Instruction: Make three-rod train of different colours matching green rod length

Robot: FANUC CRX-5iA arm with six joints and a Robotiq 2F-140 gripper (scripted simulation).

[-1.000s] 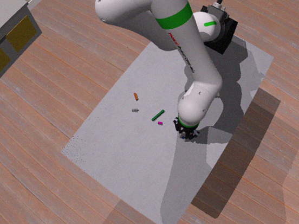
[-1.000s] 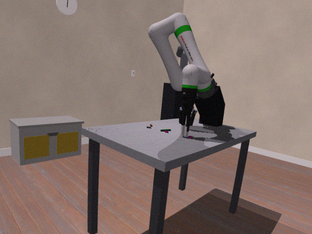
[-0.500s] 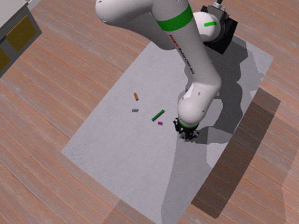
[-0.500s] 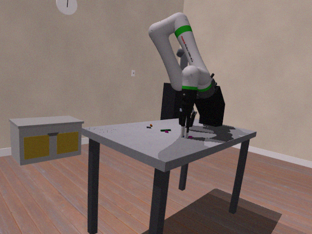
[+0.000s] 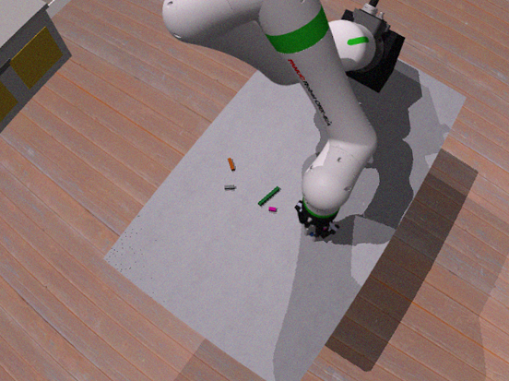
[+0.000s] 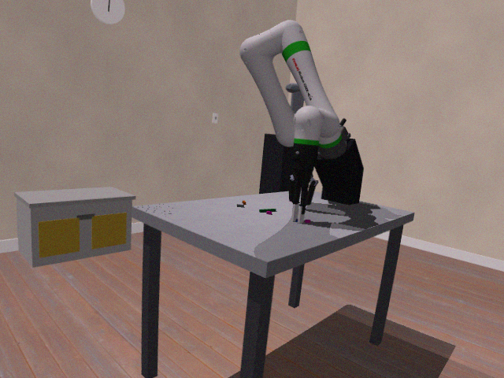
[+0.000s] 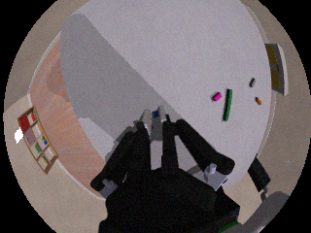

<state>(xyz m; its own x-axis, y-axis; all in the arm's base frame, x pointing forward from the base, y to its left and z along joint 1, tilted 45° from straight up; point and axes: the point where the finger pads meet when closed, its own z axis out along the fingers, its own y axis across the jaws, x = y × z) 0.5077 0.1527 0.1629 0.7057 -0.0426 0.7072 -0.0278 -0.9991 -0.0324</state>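
Now: the small blue rod 3 cm below my hand. Round my hand: orange rod 33 cm to the right, 5 cm behind, 3 cm below; grey rod 29 cm to the right, 3 cm below, 2 cm ahead; green rod 17 cm to the right, 3 cm below, 3 cm behind.
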